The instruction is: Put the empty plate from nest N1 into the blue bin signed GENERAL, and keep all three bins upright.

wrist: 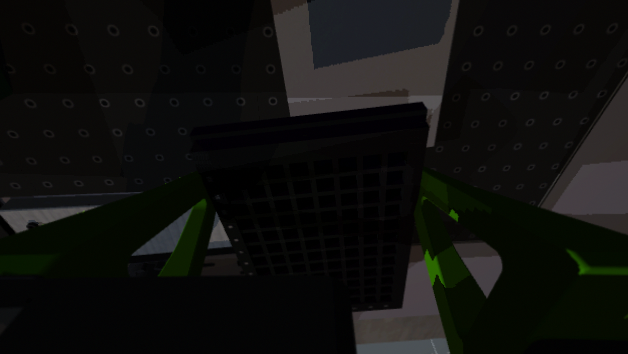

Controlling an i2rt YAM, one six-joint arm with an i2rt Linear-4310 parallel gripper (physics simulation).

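Frame: origin at the arm's base, x down, y right, z back, level; metres.
Where they show: gripper, fingertip midpoint: (314, 178).
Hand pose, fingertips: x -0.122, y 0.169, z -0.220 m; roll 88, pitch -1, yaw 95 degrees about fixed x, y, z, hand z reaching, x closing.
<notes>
Each offset is from my fingertips to the top centre of the thing. Level surfaces: height alone.
My gripper (314, 178) has its two green fingers against the left and right sides of a black plate @[dz +0.034, dx -0.016, dy +0.003 m] (330, 200) with a grid of square wells, and is shut on it. The plate is held in front of the camera, its wells facing the view, over a dark perforated surface. The plate's lower left part is hidden by a black part of the gripper. The wells are dark and I see nothing in them. The blue bin signed GENERAL and nest N1 cannot be made out in the wrist view.
The dark perforated surface @[dx +0.125 m] (520, 95) spreads behind the plate on both sides. A pale panel @[dz -0.013, dx +0.111, dy +0.047 m] (370, 77) with a dark bluish patch lies beyond the plate's top edge. A light ribbed object (162, 232) shows behind the left finger. A dark green patch is at the left edge.
</notes>
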